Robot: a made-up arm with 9 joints.
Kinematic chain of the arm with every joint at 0, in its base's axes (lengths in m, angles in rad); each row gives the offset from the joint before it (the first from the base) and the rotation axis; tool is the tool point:
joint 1: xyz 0 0 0.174 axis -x
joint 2: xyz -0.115 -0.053 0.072 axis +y
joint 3: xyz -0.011 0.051 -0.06 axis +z
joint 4: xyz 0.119 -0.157 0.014 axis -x
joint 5: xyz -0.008 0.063 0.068 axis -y
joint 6: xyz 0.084 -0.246 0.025 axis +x
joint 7: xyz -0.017 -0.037 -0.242 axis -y
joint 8: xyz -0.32 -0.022 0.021 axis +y
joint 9: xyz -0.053 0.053 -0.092 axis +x
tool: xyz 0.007 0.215 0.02
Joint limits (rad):
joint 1: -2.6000..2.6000
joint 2: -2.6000..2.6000
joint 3: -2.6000..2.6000
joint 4: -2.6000..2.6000
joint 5: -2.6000..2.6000
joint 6: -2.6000..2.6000
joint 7: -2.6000..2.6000
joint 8: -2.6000..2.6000
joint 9: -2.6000..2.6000
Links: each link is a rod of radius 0.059 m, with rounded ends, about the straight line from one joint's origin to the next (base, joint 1, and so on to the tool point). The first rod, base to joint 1, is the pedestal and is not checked.
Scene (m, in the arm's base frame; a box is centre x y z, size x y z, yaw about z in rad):
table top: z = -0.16
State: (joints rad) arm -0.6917 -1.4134 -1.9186 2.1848 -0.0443 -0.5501 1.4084 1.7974 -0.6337
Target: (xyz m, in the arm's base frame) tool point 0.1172 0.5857 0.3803
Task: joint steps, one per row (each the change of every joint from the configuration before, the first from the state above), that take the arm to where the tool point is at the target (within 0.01 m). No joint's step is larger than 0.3 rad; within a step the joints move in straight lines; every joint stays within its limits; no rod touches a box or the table.
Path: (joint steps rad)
1: -0.0973 -0.1656 -0.0498 -0.1653 -0.0608 0.2233 -0.0409 0.0144 0.0273
2: -0.0972 -0.1657 -0.0497 -0.1653 -0.0607 0.2233 -0.0409 0.0143 0.0274
3: -0.0973 -0.1656 -0.0498 -0.1654 -0.0608 0.2233 -0.0409 0.0144 0.0273

